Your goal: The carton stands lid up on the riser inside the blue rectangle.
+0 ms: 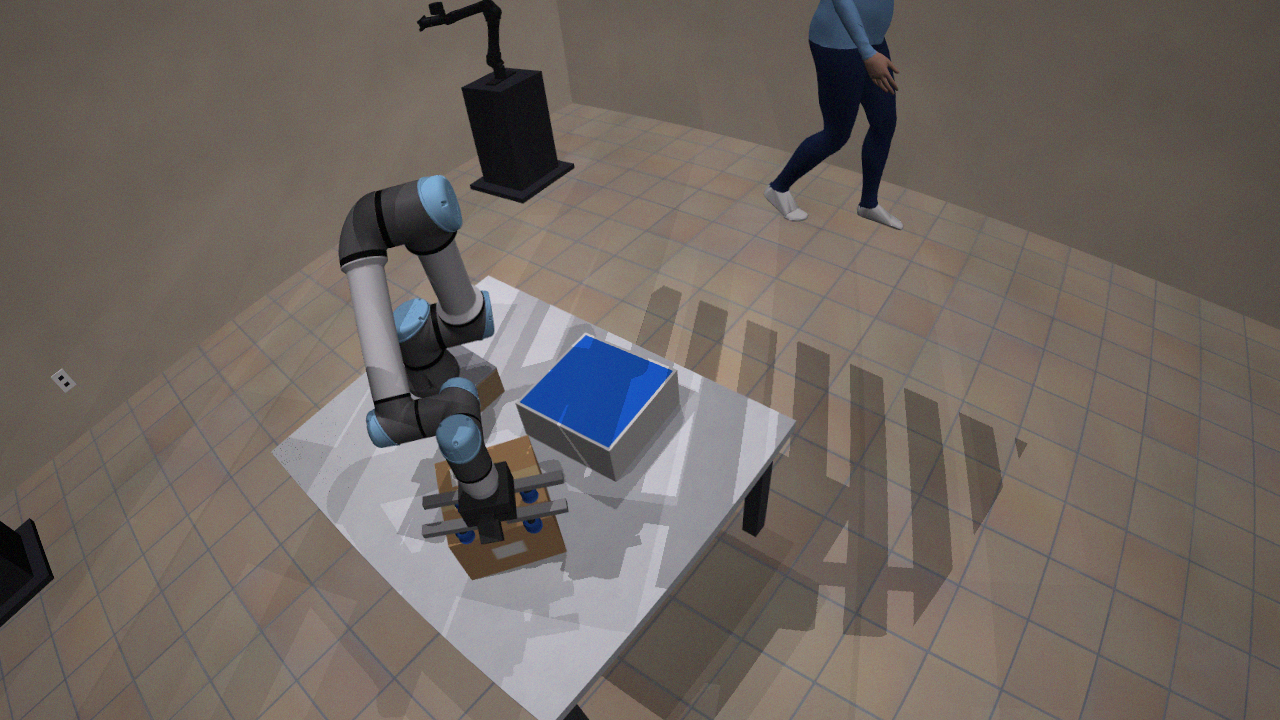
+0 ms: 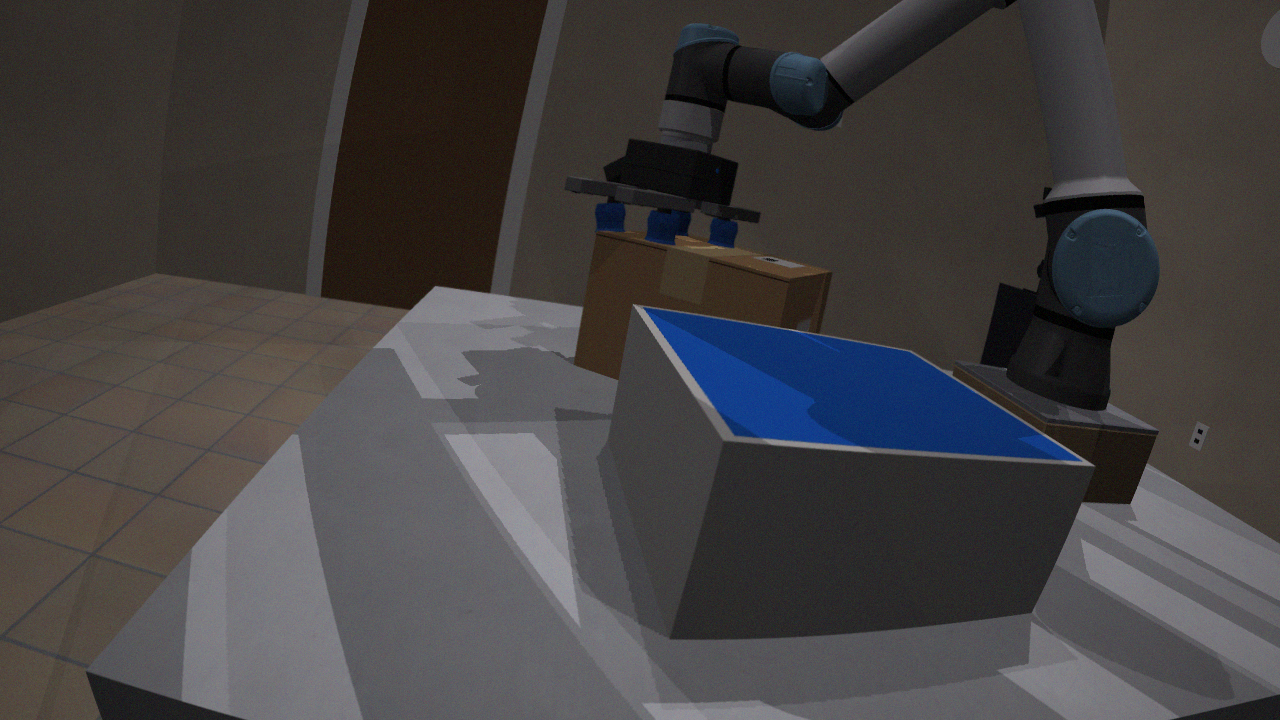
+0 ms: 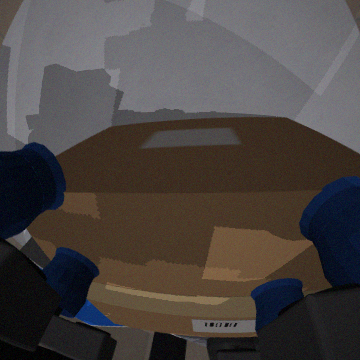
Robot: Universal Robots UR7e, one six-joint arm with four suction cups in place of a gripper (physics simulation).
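Observation:
A brown cardboard carton (image 1: 515,547) (image 2: 697,286) (image 3: 186,200) stands lid up on the grey table (image 1: 555,626) (image 2: 402,537) (image 3: 214,64), left of the riser. The riser (image 1: 626,439) (image 2: 850,537) is a grey block whose top is the blue rectangle (image 1: 595,389) (image 2: 832,385); nothing lies on it. My gripper (image 1: 495,512) (image 2: 666,223) (image 3: 178,250), with its blue suction cups, sits over the carton's lid, at or just above its surface. The suction is off and it holds nothing. I cannot tell whether the cups touch the lid.
The arm's base (image 2: 1073,357) stands on a wooden block (image 2: 1096,447) at the table's back, behind the riser. A person (image 1: 846,97) walks across the tiled floor beyond the table. A black pedestal (image 1: 512,135) with another arm stands near the far wall.

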